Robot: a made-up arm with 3 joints. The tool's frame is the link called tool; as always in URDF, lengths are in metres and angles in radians. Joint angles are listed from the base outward.
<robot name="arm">
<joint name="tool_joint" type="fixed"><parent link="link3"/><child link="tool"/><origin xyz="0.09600 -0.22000 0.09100" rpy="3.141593 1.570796 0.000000"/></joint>
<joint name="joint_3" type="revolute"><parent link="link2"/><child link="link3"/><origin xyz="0.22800 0.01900 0.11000" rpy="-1.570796 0.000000 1.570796"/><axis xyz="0 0 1"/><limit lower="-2.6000" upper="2.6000"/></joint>
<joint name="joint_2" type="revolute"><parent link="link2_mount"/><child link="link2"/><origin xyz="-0.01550 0.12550 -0.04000" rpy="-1.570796 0.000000 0.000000"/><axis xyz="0 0 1"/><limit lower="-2.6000" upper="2.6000"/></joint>
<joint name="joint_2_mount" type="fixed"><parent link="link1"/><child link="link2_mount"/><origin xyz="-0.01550 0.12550 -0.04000"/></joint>
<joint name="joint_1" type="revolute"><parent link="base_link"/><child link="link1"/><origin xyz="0.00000 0.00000 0.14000"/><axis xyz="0 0 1"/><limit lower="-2.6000" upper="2.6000"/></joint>
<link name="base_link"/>
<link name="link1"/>
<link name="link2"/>
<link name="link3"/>
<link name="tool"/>
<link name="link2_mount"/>
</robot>
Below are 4 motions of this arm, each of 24 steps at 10 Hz.
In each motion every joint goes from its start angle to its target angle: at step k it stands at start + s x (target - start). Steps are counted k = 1, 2, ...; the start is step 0. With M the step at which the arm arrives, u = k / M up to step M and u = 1 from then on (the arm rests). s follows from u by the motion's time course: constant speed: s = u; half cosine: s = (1 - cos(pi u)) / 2; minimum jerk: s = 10 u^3 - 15 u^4 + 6 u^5.
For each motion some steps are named. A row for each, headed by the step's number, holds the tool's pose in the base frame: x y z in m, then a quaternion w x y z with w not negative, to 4 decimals.
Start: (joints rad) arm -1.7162 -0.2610 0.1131
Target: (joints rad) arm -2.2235 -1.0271 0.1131
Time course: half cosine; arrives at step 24
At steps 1, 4, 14, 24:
1: 0.5423 -0.2197 -0.0386 0.6407 -0.1362 -0.0435 -0.7544
4: 0.5343 -0.2413 -0.0304 0.6254 -0.1550 -0.0567 -0.7627
14: 0.4349 -0.4016 0.0502 0.4712 -0.3361 -0.1456 -0.8024
24: 0.3553 -0.4718 0.1052 0.3604 -0.4615 -0.1732 -0.7919

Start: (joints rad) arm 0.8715 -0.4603 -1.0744
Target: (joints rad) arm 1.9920 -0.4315 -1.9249
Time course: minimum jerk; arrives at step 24
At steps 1, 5, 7, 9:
1: -0.3991 0.3802 0.2363 0.7087 0.5346 0.0330 0.4592
5: -0.4209 0.3425 0.2452 0.6775 0.5514 0.0659 0.4823
7: -0.4446 0.2888 0.2567 0.6327 0.5711 0.1130 0.5107
9: -0.4652 0.2118 0.2715 0.5667 0.5918 0.1820 0.5436

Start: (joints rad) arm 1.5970 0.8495 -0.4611
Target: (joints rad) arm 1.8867 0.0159 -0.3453
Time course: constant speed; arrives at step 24
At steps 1, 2, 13, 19, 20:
1: -0.6025 0.0340 -0.0453 0.6848 -0.1341 0.4172 0.5823
2: -0.6031 0.0295 -0.0430 0.6828 -0.1259 0.4054 0.5946
13: -0.6068 -0.0242 -0.0135 0.6445 -0.0249 0.2730 0.7137
19: -0.6061 -0.0570 0.0056 0.6119 0.0381 0.2016 0.7639
20: -0.6057 -0.0627 0.0090 0.6058 0.0491 0.1898 0.7711

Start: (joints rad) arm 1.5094 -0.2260 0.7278
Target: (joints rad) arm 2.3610 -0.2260 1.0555
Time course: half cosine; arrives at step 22
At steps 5, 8, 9, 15, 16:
5: -0.4588 0.1371 -0.1440 0.6679 -0.1820 -0.3410 0.6360
8: -0.4617 0.0728 -0.1487 0.6155 -0.1741 -0.3722 0.6725
9: -0.4604 0.0479 -0.1503 0.5943 -0.1699 -0.3845 0.6856
15: -0.4239 -0.0939 -0.1580 0.4580 -0.1315 -0.4598 0.7494
16: -0.4154 -0.1116 -0.1587 0.4385 -0.1244 -0.4699 0.7559

